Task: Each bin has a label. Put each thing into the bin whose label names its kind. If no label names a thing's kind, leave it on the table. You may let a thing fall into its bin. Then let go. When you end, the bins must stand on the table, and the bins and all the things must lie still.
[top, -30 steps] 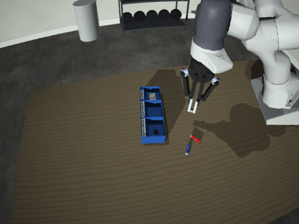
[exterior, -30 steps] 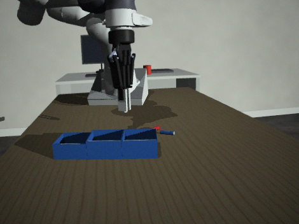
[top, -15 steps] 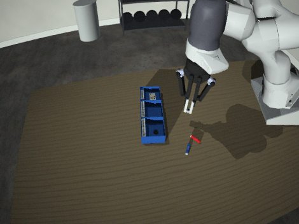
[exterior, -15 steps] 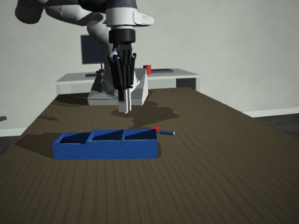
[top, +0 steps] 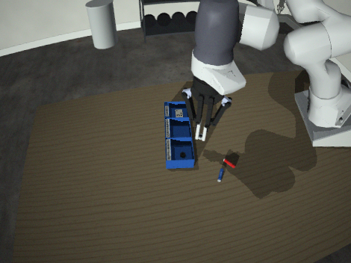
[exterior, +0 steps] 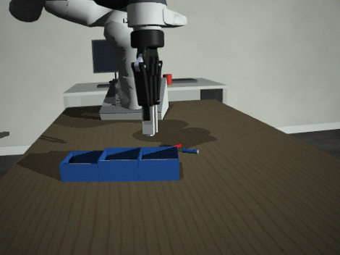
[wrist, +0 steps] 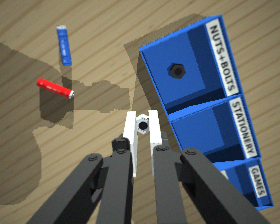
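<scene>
My gripper is now 6 cm short of the dark nut and 10 cm above it. Round my hand: red marker 6 cm behind, 9 cm to the left, 10 cm below; white nut 3 cm below; blue cylinder 2 cm behind, 11 cm to the left, 10 cm below.
</scene>
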